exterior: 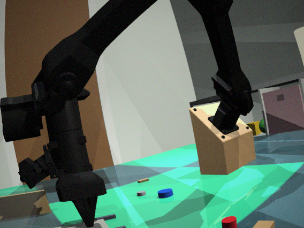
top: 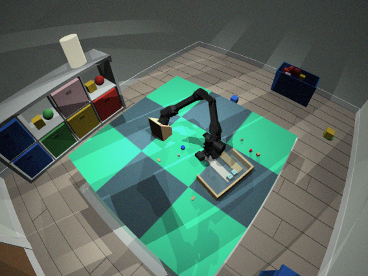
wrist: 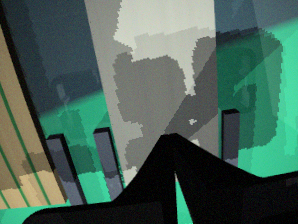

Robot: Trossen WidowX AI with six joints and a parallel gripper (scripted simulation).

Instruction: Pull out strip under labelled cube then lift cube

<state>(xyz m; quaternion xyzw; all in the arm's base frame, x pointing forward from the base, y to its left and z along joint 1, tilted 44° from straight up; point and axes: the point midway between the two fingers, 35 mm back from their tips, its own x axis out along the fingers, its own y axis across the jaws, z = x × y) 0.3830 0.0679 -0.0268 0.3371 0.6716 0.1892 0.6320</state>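
The strip is 100 mm ahead of my gripper tip and 20 mm to the right of it. Round my gripper tip: blue disc (180 mm behind, 40 mm to the right).
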